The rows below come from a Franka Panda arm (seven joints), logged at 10 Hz.
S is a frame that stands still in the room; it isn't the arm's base.
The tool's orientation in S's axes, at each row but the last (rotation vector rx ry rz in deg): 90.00, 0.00, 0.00; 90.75, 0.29, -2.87; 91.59, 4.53, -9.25; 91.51, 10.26, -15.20; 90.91, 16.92, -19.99; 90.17, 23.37, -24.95; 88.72, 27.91, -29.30; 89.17, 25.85, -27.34; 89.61, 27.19, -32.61; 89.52, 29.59, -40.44; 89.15, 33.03, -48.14; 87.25, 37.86, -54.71; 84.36, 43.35, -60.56
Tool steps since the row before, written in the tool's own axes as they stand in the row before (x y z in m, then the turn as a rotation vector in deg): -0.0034, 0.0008, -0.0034, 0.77, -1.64, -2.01; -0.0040, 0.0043, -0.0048, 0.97, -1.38, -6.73; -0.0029, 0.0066, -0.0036, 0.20, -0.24, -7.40; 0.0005, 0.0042, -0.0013, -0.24, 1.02, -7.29; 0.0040, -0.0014, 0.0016, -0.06, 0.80, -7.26; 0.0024, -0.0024, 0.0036, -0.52, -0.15, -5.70; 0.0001, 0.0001, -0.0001, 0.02, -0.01, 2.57; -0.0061, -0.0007, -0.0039, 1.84, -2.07, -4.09; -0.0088, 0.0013, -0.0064, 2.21, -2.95, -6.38; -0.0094, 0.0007, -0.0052, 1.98, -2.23, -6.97; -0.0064, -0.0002, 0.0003, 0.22, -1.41, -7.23; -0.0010, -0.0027, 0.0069, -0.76, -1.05, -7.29; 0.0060, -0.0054, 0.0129, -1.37, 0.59, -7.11
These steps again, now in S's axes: -0.0034, 0.0034, 0.0008, 0.77, 2.01, -1.64; -0.0037, 0.0049, 0.0045, 1.12, 6.72, -1.33; -0.0017, 0.0035, 0.0071, 0.56, 7.38, -0.07; 0.0017, 0.0011, 0.0039, 0.48, 7.24, 1.26; 0.0030, -0.0016, -0.0029, 0.56, 7.22, 0.99; 0.0007, -0.0035, -0.0034, -0.36, 5.70, 0.35; 0.0001, 0.0001, 0.0000, -0.05, -2.57, -0.09; -0.0054, 0.0040, 0.0029, 0.48, 4.16, -2.62; -0.0057, 0.0066, 0.0067, 0.41, 6.49, -3.47; -0.0055, 0.0058, 0.0072, 0.82, 7.01, -2.78; -0.0041, 0.0004, 0.0049, 0.42, 7.30, -0.88; -0.0042, -0.0062, -0.0006, 0.23, 7.40, 0.14; -0.0051, -0.0123, -0.0074, 1.43, 6.99, 1.37
